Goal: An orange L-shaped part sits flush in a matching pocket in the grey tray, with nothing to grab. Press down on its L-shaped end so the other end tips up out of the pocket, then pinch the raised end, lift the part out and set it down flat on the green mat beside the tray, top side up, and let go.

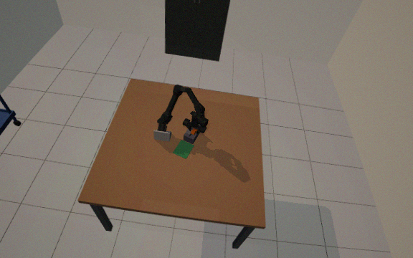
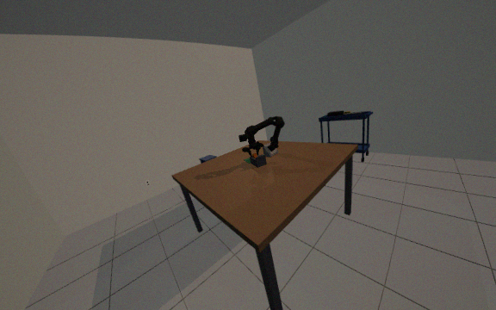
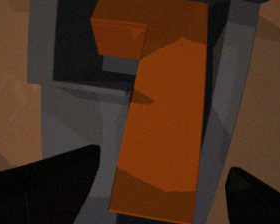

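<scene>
My gripper tip is now 4 cm to the right of the orange L-shaped part and 3 cm above it. Also, from my gripper tip: green mat 13 cm to the right, 9 cm below, 7 cm behind.
</scene>
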